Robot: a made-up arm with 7 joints.
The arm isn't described. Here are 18 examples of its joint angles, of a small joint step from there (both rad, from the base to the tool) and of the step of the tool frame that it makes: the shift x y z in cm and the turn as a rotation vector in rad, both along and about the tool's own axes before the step.
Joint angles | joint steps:
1: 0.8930 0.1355 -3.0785 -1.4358 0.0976 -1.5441 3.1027 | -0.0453 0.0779 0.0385 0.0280 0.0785 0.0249 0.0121
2: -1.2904 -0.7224 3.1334 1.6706 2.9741 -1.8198 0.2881 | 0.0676 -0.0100 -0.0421 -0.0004 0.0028 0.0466 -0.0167
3: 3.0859 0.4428 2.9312 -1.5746 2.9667 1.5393 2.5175 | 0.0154 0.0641 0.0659 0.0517 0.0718 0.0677 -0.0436
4: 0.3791 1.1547 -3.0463 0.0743 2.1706 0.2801 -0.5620 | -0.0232 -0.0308 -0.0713 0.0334 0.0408 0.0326 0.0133
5: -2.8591 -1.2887 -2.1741 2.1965 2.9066 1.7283 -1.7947 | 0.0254 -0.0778 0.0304 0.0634 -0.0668 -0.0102 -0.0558
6: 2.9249 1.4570 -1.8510 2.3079 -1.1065 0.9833 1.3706 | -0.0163 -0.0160 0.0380 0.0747 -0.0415 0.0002 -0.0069
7: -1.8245 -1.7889 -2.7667 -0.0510 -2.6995 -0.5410 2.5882 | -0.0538 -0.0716 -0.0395 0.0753 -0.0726 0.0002 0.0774
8: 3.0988 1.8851 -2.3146 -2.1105 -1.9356 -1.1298 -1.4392 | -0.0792 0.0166 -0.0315 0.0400 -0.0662 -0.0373 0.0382
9: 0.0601 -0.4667 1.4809 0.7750 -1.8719 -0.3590 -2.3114 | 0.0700 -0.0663 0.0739 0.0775 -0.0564 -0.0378 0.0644
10: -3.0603 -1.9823 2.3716 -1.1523 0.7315 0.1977 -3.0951 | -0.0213 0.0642 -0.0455 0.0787 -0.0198 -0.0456 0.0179
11: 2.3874 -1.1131 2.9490 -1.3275 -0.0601 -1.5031 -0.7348 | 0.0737 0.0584 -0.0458 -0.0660 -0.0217 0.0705 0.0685
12: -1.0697 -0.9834 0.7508 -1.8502 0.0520 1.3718 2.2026 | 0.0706 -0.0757 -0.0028 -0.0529 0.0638 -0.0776 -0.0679
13: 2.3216 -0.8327 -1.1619 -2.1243 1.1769 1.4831 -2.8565 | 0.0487 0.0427 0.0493 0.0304 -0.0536 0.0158 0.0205
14: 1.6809 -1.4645 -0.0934 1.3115 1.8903 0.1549 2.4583 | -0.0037 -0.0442 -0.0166 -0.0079 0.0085 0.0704 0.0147
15: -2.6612 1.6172 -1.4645 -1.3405 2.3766 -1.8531 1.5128 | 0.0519 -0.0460 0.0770 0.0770 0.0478 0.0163 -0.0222
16: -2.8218 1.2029 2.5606 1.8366 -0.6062 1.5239 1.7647 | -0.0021 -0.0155 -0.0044 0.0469 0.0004 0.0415 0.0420
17: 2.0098 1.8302 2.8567 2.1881 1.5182 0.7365 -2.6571 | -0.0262 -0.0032 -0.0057 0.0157 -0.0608 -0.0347 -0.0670
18: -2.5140 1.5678 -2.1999 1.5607 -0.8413 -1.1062 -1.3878 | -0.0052 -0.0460 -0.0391 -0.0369 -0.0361 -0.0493 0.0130
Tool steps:
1: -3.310 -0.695 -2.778 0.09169 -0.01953 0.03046
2: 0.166 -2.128 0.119 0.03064 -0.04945 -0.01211
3: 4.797 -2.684 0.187 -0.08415 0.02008 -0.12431
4: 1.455 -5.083 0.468 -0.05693 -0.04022 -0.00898
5: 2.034 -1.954 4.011 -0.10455 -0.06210 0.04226
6: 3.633 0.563 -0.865 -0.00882 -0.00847 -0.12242
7: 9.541 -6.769 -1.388 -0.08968 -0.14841 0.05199
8: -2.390 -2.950 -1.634 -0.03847 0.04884 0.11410
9: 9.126 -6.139 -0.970 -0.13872 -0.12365 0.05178
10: 1.013 3.199 -1.118 0.04089 -0.00716 -0.06610
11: -0.527 3.076 -7.384 -0.06246 0.03582 0.08304
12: 3.648 5.885 4.850 0.15931 -0.17342 -0.03177
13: -0.626 4.170 1.668 0.07217 -0.05072 0.12157
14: 1.280 -3.271 2.067 -0.08733 0.02139 0.00914
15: 3.818 -2.895 -3.033 0.05069 0.04680 0.01607
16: 1.341 -0.654 -1.950 -0.09057 0.02710 0.01475
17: 0.393 1.056 -0.274 0.03636 -0.07056 -0.12015
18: 2.858 1.768 1.480 -0.02349 -0.00508 -0.01571
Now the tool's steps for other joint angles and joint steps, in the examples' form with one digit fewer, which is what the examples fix.
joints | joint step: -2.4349 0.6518 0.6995 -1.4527 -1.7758 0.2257 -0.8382 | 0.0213 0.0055 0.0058 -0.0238 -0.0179 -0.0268 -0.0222
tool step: 0.83 0.35 0.37 -0.0076 -0.0041 -0.0298
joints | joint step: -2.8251 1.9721 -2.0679 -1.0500 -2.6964 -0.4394 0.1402 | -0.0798 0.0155 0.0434 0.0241 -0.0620 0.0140 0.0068
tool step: -5.33 2.74 0.26 0.0625 0.0362 0.0516
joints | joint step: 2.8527 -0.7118 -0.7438 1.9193 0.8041 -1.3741 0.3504 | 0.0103 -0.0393 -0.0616 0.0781 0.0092 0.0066 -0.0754
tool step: -2.59 -4.14 -0.06 -0.0733 0.0056 -0.1279
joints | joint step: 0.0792 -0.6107 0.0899 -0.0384 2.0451 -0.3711 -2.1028 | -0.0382 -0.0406 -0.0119 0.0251 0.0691 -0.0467 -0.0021
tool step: -2.12 2.05 1.25 -0.0084 -0.0185 0.0223
